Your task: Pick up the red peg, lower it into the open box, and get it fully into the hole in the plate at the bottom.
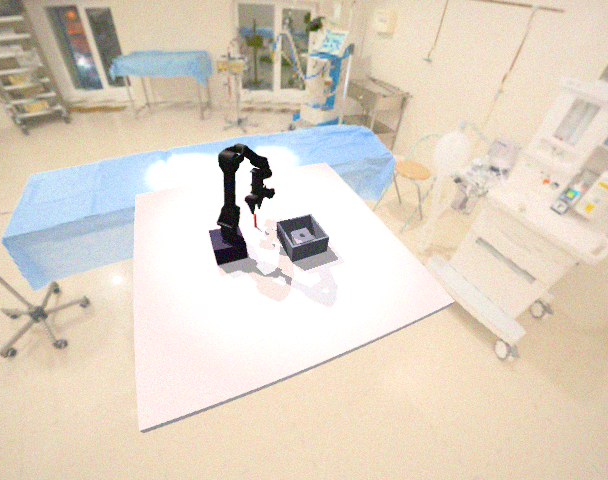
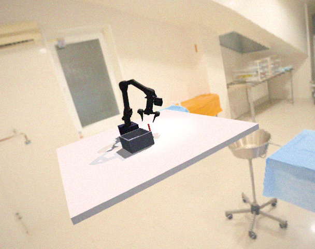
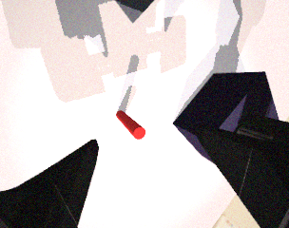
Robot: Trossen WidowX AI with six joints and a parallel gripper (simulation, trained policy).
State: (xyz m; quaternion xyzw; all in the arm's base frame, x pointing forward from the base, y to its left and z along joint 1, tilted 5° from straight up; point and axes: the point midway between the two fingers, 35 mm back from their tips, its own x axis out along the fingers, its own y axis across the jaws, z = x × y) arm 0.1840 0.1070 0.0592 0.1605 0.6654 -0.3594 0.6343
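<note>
My gripper tip is 6 cm above the red peg and 1 cm past it. Also, from my gripper tip: pale plate (22 cm to the right, 15 cm ahead, 6 cm below); grey box (22 cm to the right, 15 cm ahead, 7 cm below).
</note>
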